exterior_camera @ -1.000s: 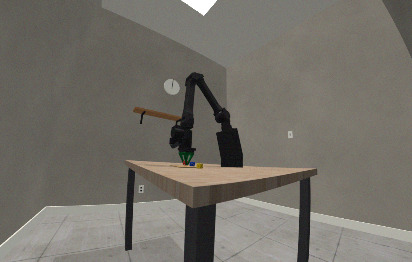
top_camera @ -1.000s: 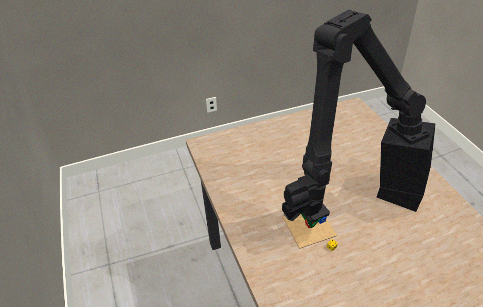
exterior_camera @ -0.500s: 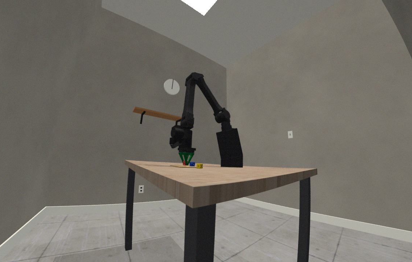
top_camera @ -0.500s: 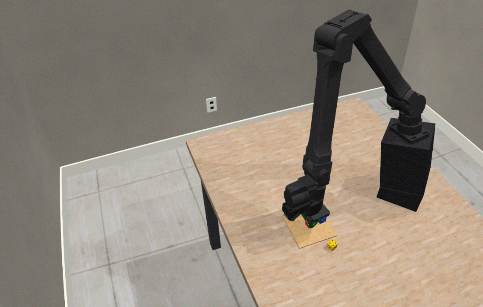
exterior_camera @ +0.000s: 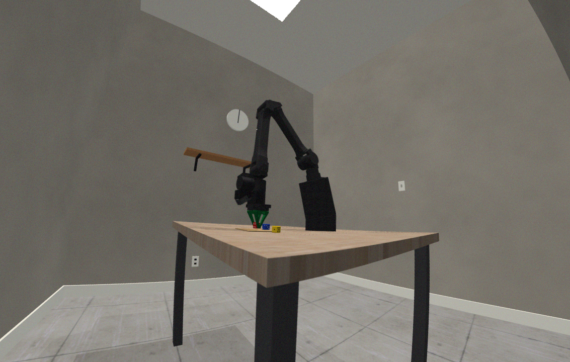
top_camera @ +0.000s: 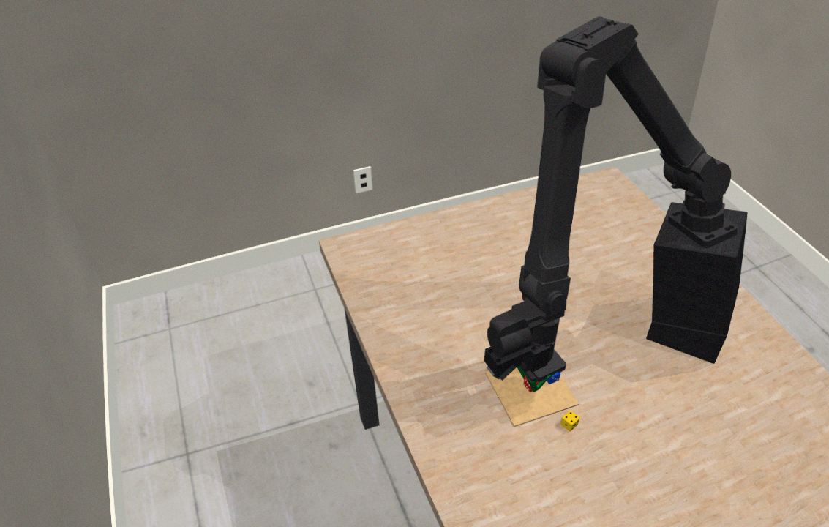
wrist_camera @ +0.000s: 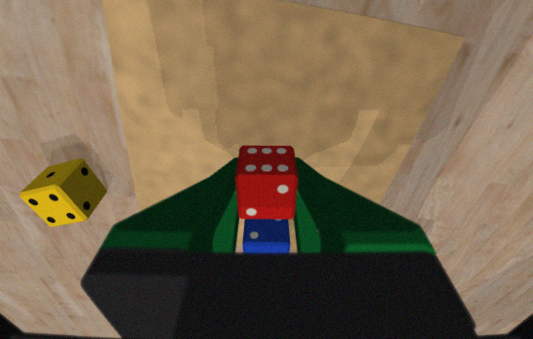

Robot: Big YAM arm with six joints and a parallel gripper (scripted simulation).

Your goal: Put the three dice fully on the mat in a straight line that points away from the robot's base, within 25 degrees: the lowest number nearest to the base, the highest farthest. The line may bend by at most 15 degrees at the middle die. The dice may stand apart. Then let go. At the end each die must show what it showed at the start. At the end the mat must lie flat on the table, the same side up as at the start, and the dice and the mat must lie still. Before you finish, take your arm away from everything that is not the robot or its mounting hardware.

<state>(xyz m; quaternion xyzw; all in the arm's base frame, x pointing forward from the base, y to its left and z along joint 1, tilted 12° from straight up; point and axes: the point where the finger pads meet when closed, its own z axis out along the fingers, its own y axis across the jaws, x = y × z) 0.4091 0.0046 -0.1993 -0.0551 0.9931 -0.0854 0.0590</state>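
Right now my hand is right at the red die. Also, from my hand: blue die (50 mm behind); tan mat (20 mm below); yellow die (110 mm to the left, 30 mm behind, 10 mm below).
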